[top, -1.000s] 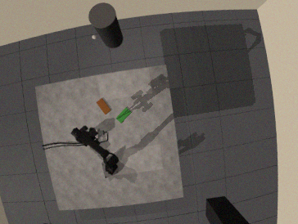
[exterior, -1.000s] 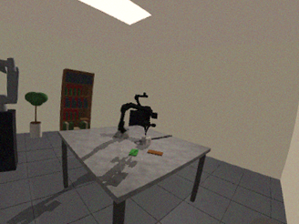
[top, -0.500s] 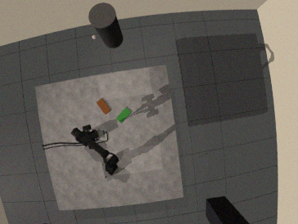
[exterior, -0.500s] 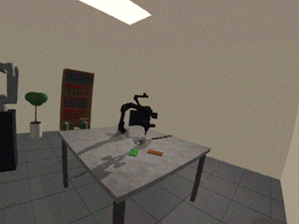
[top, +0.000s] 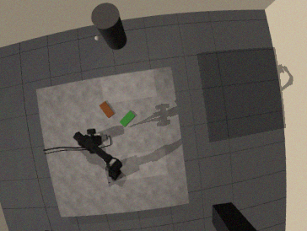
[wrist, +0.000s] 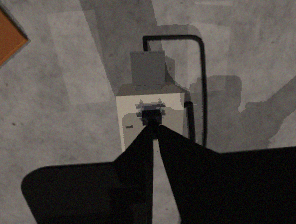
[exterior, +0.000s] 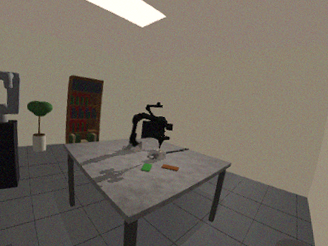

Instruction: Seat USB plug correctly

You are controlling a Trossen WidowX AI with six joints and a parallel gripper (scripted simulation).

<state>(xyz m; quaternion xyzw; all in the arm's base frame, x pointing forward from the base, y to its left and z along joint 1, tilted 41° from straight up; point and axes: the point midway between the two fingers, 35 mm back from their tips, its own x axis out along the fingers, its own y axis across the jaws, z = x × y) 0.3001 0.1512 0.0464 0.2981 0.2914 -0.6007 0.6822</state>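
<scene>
Now: gripper tip 2 cm above the dark USB plug. Round my gripper tip: orange block (24 cm ahead, 13 cm below, 6 cm to the right); then green block (24 cm to the right, 15 cm ahead, 13 cm below).
</scene>
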